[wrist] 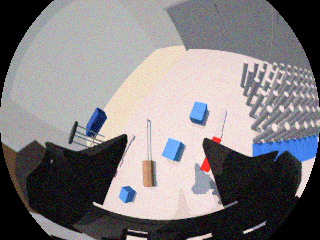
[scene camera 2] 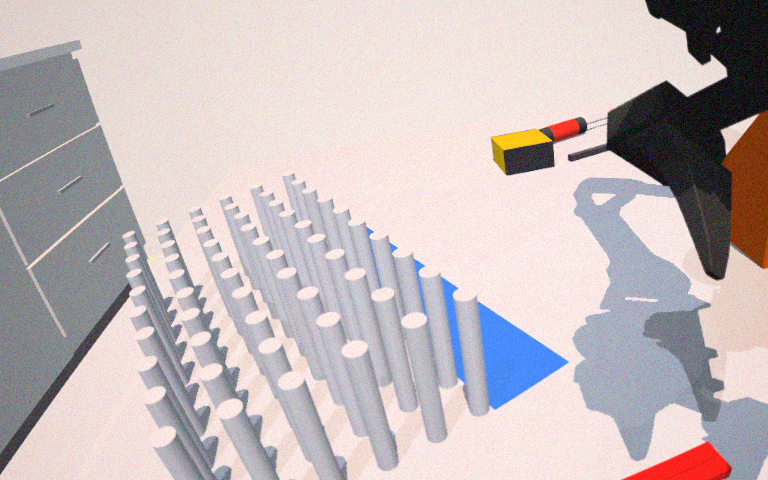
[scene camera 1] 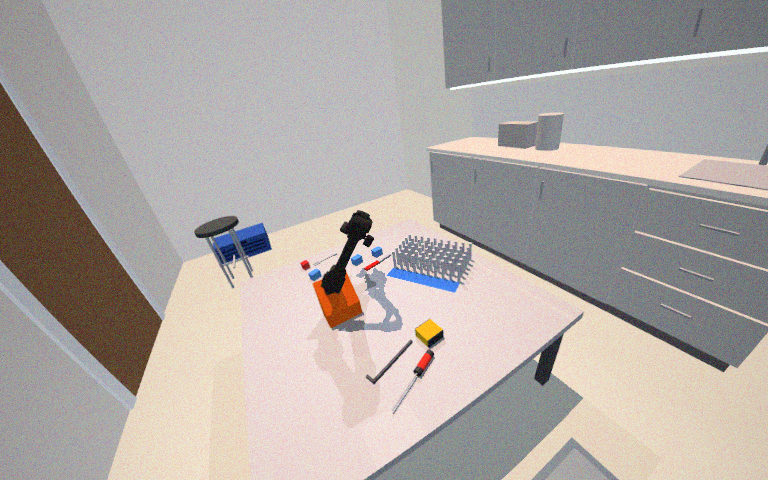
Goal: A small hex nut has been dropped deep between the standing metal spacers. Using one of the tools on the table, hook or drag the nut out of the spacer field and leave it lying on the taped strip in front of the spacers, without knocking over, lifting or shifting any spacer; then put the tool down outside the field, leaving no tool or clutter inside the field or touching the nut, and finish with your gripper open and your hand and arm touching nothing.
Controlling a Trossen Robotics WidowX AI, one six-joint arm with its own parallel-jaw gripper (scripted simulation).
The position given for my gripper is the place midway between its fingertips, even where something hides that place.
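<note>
There is a blue taped strip (scene camera 2: 514, 361) in the scene, and a red-handled screwdriver (scene camera 2: 573, 127) as well. In the wrist view the screwdriver is out of frame. As for my gripper (wrist: 166, 140), it is open and holds nothing.
</note>
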